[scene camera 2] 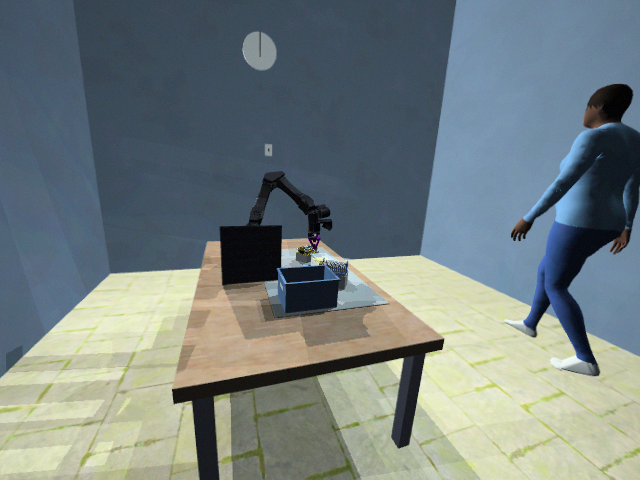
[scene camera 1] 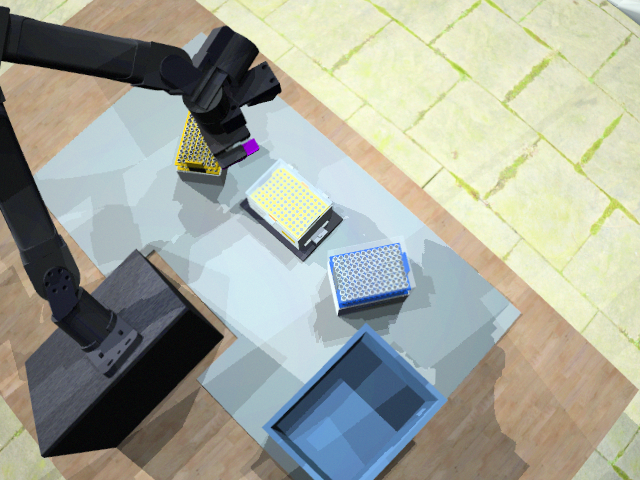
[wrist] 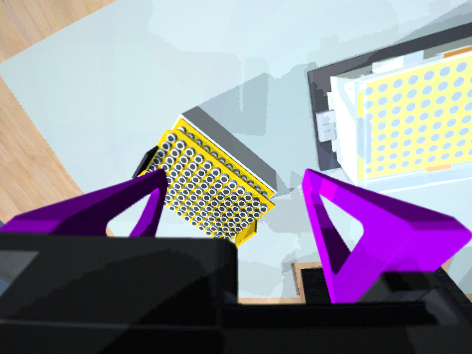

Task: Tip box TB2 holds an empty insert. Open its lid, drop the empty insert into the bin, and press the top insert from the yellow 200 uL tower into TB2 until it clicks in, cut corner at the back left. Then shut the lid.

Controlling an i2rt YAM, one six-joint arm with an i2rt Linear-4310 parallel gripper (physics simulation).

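The tip box TB2 [scene camera 1: 290, 202] [wrist: 417, 112] stands on a dark base plate near the middle of the mat. Its clear lid looks shut, and the yellow insert inside shows through it with pale holes. The yellow tower [scene camera 1: 192, 147] [wrist: 212, 182] stands at the far left of the box in scene camera 1, partly hidden by the arm; its top insert is full of tips and a lower insert edge shows. My gripper [wrist: 235, 176] [scene camera 2: 314, 243] is open and empty, above the tower. In the wrist view the tower lies left of centre between and beyond the purple fingers.
A blue tip rack [scene camera 1: 369, 273] stands to the right of TB2 in scene camera 1. The open blue bin [scene camera 1: 435, 400] [scene camera 2: 307, 294] stands beyond it at the mat's end. The arm's black pedestal [scene camera 1: 170, 356] [scene camera 2: 251, 255] stands beside the mat. A person [scene camera 2: 594, 180] is beside the table.
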